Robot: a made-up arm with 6 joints.
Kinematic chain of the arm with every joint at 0, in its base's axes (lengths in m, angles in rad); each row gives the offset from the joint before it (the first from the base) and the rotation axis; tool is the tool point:
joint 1: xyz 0 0 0.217 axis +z
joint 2: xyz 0 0 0 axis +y
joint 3: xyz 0 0 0.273 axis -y
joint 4: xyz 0 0 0 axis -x
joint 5: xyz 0.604 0 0 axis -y
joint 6: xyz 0 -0.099 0 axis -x
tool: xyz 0 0 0
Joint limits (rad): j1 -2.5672..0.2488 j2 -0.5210..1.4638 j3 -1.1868..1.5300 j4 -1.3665..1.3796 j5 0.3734..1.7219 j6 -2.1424..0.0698
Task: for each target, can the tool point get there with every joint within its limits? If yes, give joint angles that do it. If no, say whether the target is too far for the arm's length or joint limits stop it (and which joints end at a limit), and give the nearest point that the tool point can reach.
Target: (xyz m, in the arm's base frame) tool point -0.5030 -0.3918 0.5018
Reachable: yes | joints -2.3290 0.0951 0.0753 0.2556 0.7085 -1.7138
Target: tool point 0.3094 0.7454 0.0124
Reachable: no: joint limits stop it (at a limit: joint 2, joint 3, joint 4) | nearest point 0.1179 0.2841 0.0469 | short by 0.501 m
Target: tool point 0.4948 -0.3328 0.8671
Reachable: yes | joints -0.4848 0.6427 1.3062 0.8694 1.1865 -0.7126
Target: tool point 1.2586 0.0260 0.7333
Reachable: no: too far | nearest point 0.8186 0.0169 0.5528 | short by 0.476 m
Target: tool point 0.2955 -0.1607 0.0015
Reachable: yes | joints -0.3736 -0.1313 -0.9047 -1.1351 1.3420 -1.3184
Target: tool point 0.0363 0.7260 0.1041
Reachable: no: joint limits stop it (at a limit: joint 2, joint 3, joint 4) | nearest point 0.0154 0.3072 0.0469 | short by 0.423 m
